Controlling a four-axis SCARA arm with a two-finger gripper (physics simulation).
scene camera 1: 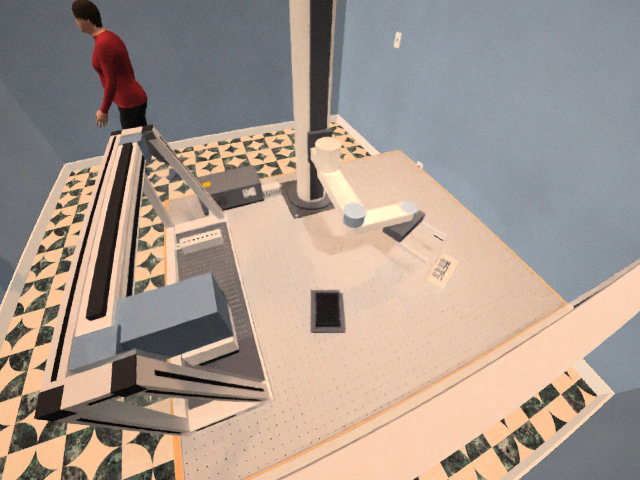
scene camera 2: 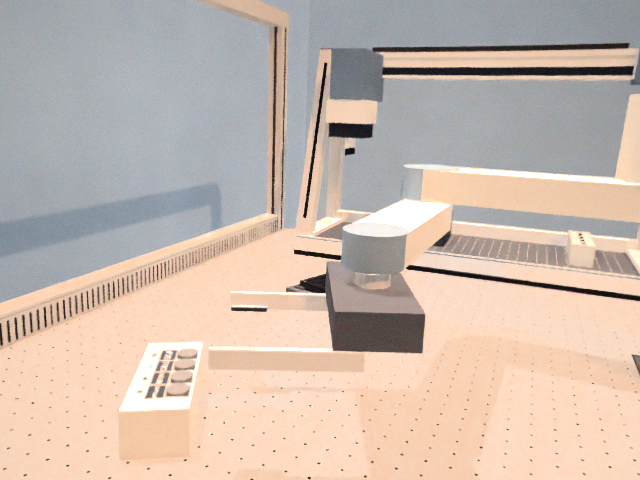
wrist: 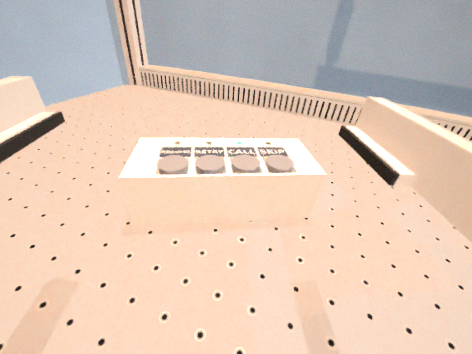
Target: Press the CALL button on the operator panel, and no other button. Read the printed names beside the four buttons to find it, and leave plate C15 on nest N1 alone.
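Places are measured from the arm's base along level axes (x left, y up, z ahead), in millimetres.
Pixels of known places: gripper, between the fingertips: [scene camera 1: 436,249] [scene camera 2: 221,324] [wrist: 206,106]; arm's base, origin of its link: [scene camera 1: 311,195].
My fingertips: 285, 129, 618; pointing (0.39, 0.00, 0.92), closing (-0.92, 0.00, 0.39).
Ahead of a thing's pixels: the offset from my fingertips to its top centre, as dx, dy, dz. "spot": to the spot under its first point.
The cream operator panel @[+13, -60, +63] [scene camera 1: 438,282] [scene camera 2: 155,432] [wrist: 220,197] has four round grey buttons in a row. In the wrist view the names read RESUME (blurred), RETRY, CALL and SKIP from left to right. The CALL button @[-8, -60, +54] [wrist: 245,164] [scene camera 2: 184,364] is third from the left there, below a lit green lamp @[+10, -62, +89] [wrist: 239,143]. My gripper [scene camera 1: 434,248] [scene camera 2: 221,329] [wrist: 206,106] is open and empty, its fingers apart from the panel and pointing toward it. A black plate @[-474, -90, +26] [scene camera 1: 327,308] lies in a dark grey frame @[spot: -505, -104, +96] [scene camera 1: 327,330]; no C15 or N1 name is readable.
A gantry frame @[spot: -912, +384, +230] [scene camera 1: 98,395] with a blue-grey box @[spot: -829, +372, +128] [scene camera 1: 165,310] stands at the left in scene camera 1. A dark grey box @[spot: -658, -1, -662] [scene camera 1: 235,187] is near the arm's column [scene camera 1: 301,103]. A slotted rail [scene camera 2: 155,268] [wrist: 250,97] runs behind the panel. A person in red [scene camera 1: 114,67] stands beyond the table.
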